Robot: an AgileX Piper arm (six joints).
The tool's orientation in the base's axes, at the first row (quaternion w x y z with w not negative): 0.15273 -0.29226 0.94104 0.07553
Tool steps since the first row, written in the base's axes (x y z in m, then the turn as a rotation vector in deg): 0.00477 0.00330 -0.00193 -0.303 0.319 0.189; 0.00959 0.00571 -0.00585 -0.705 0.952 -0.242; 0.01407 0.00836 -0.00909 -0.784 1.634 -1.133; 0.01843 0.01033 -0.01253 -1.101 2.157 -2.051; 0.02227 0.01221 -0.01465 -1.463 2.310 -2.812; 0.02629 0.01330 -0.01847 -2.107 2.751 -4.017; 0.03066 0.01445 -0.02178 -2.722 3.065 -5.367
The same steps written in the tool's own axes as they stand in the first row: -0.00483 -0.00014 0.00374 0.006 0.445 -0.178; -0.00857 -0.00114 0.00917 0.130 1.170 0.277; -0.01240 -0.00171 0.01392 0.128 1.726 1.255; -0.01571 -0.00278 0.01868 0.405 2.286 2.163; -0.01900 -0.00355 0.02204 0.860 2.579 2.827; -0.02146 -0.00517 0.02687 1.531 3.245 3.908; -0.02438 -0.00691 0.03132 2.294 3.783 5.102
